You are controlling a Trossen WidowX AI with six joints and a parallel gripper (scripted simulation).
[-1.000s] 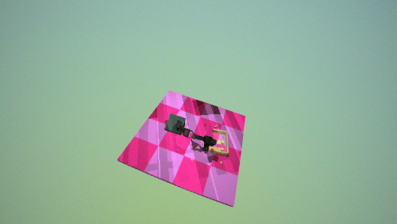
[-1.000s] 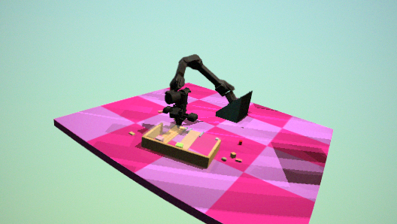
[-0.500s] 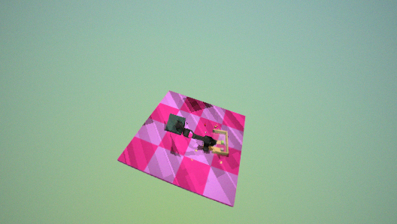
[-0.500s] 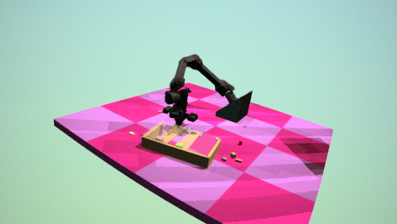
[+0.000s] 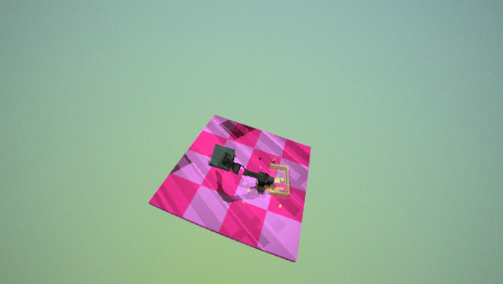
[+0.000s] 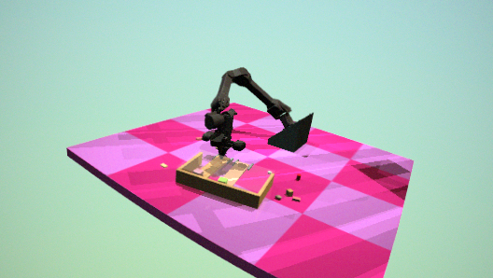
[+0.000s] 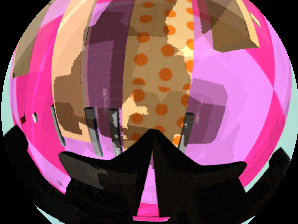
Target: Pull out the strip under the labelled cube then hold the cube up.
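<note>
Now: gripper tip 100 mm short of the orange dotted strip and 10 mm to the right of it. The rest, counted from my gripper tip: tan cube (340 mm to the left, 100 mm ahead); then red block (340 mm to the left, 50 mm behind, 10 mm above).
</note>
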